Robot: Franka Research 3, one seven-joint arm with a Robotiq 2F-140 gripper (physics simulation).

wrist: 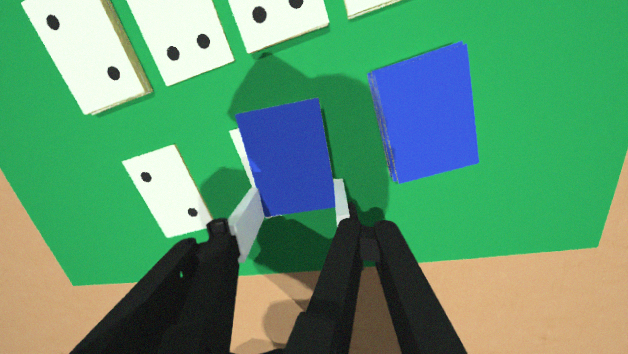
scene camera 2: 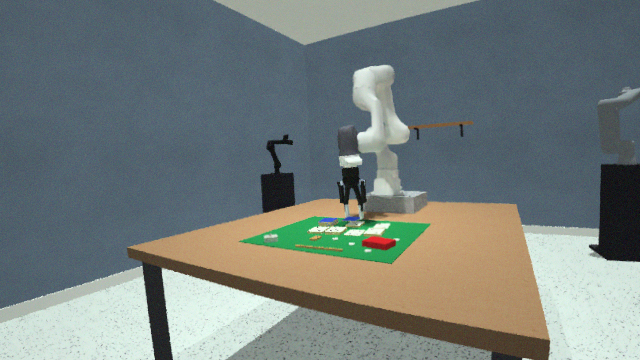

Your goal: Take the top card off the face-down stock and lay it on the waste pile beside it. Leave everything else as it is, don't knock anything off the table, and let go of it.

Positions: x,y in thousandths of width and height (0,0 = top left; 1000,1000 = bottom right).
Scene:
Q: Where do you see a green mat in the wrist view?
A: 864,242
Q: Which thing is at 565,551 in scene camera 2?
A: My gripper.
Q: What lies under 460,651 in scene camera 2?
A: A green mat.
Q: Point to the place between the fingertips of my gripper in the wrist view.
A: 475,558

